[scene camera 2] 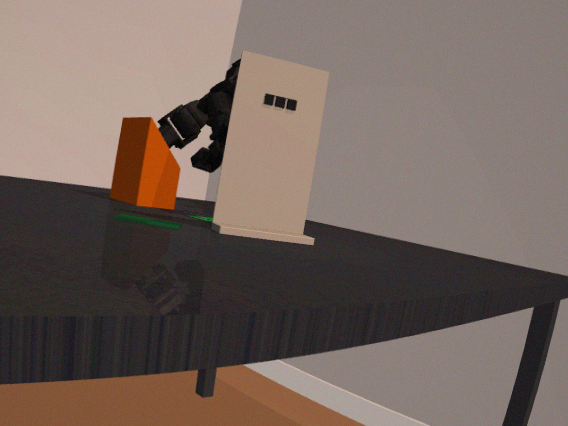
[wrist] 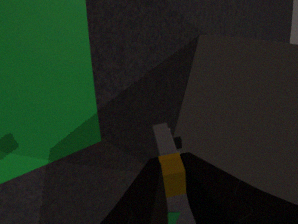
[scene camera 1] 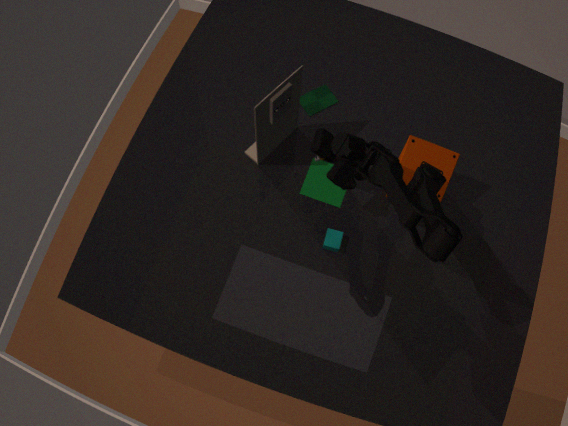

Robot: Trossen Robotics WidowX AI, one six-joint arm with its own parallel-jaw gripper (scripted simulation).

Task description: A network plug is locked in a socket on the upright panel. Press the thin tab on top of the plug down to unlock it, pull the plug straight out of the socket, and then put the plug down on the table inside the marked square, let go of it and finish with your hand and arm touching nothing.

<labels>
The gripper shows in scene camera 2 (237, 172), in the wrist view and in scene camera 1. One and the same spot on the gripper: (wrist: 208, 187) is (scene camera 1: 323, 157).
</labels>
